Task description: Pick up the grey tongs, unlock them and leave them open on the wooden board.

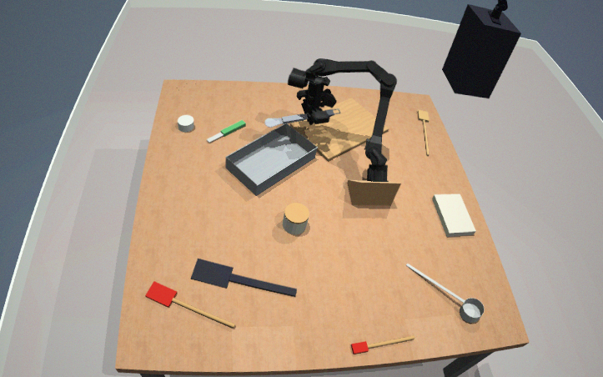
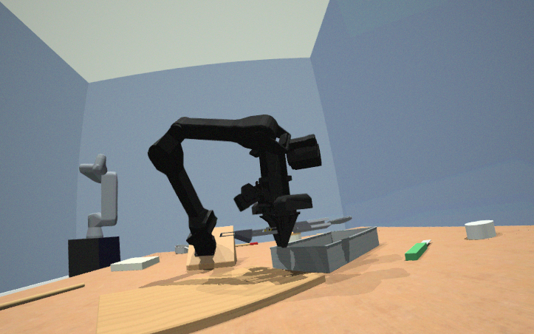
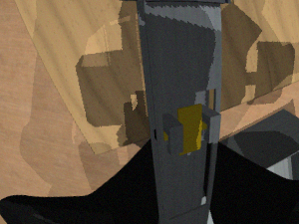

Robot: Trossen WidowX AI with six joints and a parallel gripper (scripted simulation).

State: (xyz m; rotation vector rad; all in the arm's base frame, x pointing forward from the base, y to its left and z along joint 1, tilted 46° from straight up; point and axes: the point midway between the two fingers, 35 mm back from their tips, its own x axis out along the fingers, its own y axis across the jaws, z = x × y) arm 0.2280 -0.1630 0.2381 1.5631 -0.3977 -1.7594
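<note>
Now: the yellow lock piece 40 mm above my gripper tip, 20 mm behind it and 10 mm to the right of it. From my gripper tip the other things lie so: wooden board: 150 mm behind, 60 mm to the right, 60 mm below; then grey roasting tin: 160 mm to the left, 150 mm ahead, 40 mm below; then green-handled tool: 330 mm ahead, 60 mm below, 20 mm to the left.
</note>
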